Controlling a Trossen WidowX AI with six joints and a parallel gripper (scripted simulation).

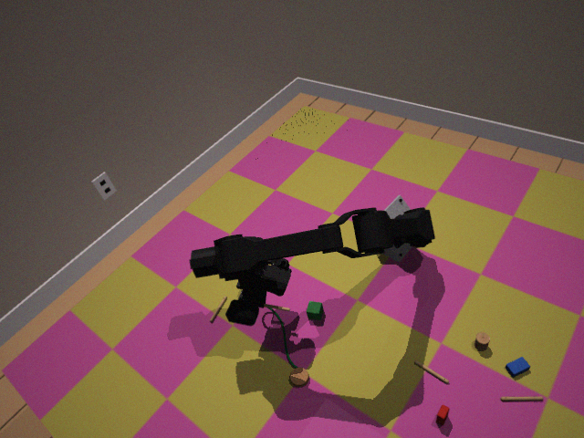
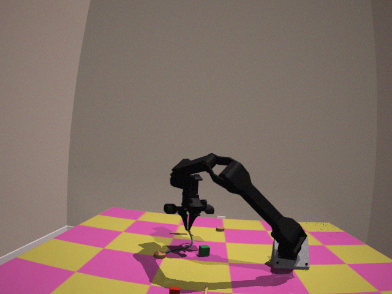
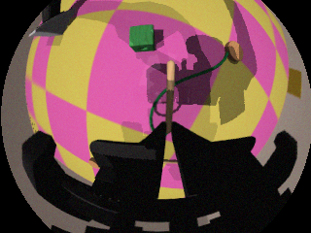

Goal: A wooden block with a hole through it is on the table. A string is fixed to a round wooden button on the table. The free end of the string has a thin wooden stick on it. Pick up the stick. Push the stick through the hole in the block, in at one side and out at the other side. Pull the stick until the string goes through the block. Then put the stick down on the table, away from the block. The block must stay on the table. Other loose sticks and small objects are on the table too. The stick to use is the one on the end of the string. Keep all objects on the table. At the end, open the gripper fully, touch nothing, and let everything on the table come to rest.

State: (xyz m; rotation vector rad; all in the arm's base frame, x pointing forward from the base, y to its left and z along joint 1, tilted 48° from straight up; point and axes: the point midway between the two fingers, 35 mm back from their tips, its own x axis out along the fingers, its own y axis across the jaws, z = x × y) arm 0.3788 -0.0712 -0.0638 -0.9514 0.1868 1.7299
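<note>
The green block lies 9 cm behind my gripper tip, 8 cm to the left of it and 4 cm below it. From my gripper tip the other things lie so: round wooden button 17 cm to the left, 5 cm below, 5 cm ahead; thin wooden stick 1 cm to the left, 1 cm behind; red block 43 cm to the left, 8 cm behind, 4 cm below.
</note>
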